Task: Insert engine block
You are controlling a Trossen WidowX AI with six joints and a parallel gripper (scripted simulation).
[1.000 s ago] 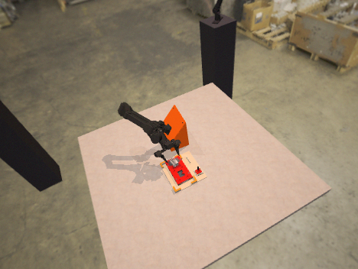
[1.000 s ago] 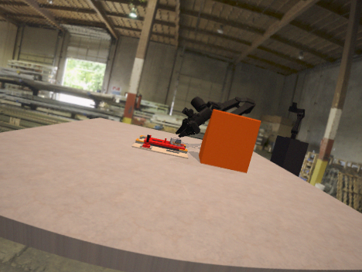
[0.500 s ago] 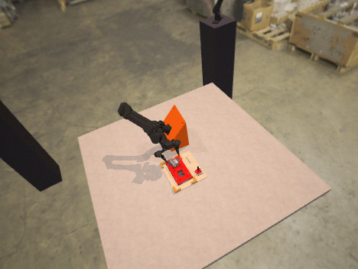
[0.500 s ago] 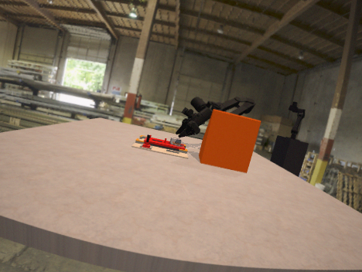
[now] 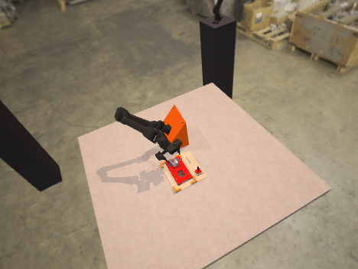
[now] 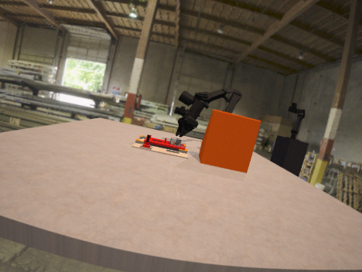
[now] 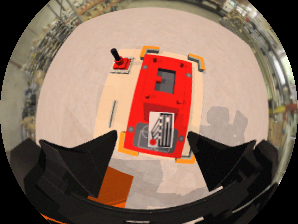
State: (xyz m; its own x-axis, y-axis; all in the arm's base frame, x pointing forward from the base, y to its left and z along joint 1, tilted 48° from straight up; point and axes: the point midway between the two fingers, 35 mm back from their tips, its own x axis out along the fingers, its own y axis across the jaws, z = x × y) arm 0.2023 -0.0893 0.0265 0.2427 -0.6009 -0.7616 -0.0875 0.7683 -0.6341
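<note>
Now: gripper tip 1 cm short of the engine block, 1 cm to the left of it and 3 cm above it. Also, from my gripper tip: black peg 13 cm ahead, 10 cm to the left, 3 cm below.
</note>
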